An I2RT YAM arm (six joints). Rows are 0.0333 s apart.
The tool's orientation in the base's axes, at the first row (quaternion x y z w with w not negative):
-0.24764 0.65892 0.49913 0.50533
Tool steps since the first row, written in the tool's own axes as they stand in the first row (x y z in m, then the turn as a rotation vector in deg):
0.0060 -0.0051 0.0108 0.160 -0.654 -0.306
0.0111 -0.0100 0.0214 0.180 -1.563 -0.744
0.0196 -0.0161 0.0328 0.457 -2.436 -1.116
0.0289 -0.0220 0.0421 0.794 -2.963 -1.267
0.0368 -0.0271 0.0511 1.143 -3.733 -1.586
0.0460 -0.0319 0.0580 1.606 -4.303 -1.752
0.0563 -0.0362 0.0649 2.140 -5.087 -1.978
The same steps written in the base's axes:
0.0066 0.0089 -0.0075 0.357 -0.497 -0.415
0.0132 0.0176 -0.0140 0.921 -1.236 -0.808
0.0199 0.0272 -0.0242 1.389 -1.855 -1.420
0.0253 0.0350 -0.0350 1.640 -2.132 -1.944
0.0304 0.0427 -0.0442 2.018 -2.652 -2.579
0.0339 0.0488 -0.0545 2.253 -2.936 -3.236
0.0366 0.0552 -0.0656 2.613 -3.343 -4.045

